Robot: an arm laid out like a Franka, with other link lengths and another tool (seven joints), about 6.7 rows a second.
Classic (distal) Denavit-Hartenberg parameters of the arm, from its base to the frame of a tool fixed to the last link. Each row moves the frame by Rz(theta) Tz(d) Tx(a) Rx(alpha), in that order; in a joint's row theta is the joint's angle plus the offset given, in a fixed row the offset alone. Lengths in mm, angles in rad.
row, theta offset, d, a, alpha
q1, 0, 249.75, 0, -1.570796
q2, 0, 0, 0, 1.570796
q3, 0, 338.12, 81.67, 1.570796
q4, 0, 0, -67.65, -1.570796
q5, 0, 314.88, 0, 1.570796
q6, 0, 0, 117.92, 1.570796
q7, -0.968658, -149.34, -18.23, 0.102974
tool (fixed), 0, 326.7, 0, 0
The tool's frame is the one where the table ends.
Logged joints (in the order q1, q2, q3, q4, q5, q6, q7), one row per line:
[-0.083 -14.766 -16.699 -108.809 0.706 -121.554 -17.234]
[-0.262 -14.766 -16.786 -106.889 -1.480 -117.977 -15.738]
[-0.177 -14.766 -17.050 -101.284 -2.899 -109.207 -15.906]
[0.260 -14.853 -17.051 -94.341 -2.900 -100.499 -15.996]
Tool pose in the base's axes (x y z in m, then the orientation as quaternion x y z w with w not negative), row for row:
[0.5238 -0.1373 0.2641 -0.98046 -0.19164 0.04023 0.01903]
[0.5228 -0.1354 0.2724 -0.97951 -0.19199 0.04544 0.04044]
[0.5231 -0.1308 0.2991 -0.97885 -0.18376 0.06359 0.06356]
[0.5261 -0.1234 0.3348 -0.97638 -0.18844 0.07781 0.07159]
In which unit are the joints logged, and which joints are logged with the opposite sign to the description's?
The joints are logged in degrees. Opposite sign: q2, q5, q6, q7.
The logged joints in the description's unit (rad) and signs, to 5 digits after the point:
[-0.00145 0.25772 -0.29145 -1.89908 -0.01232 2.12152 0.30079]
[-0.00457 0.25772 -0.29297 -1.86556 0.02583 2.05909 0.27468]
[-0.00309 0.25772 -0.29758 -1.76774 0.05060 1.90602 0.27761]
[0.00454 0.25923 -0.29760 -1.64656 0.05061 1.75404 0.27918]

